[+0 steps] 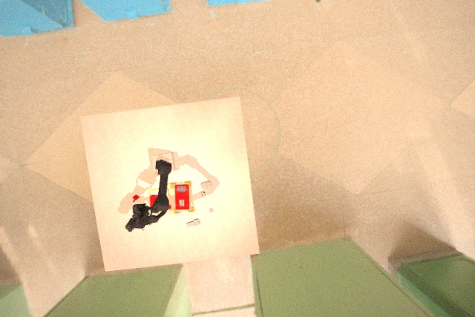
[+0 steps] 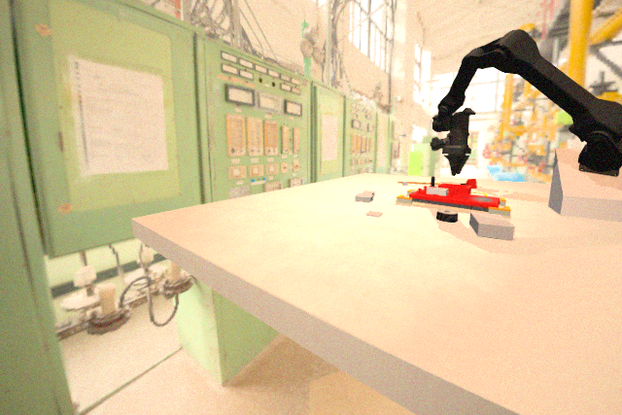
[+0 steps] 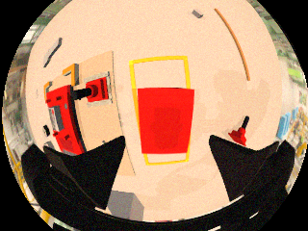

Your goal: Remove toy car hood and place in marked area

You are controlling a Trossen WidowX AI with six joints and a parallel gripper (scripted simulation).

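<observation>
Right now the red hood is 5 cm below my gripper tip. Round my gripper tip: black wheel 39 cm to the left, 6 cm behind, 5 cm below.
</observation>
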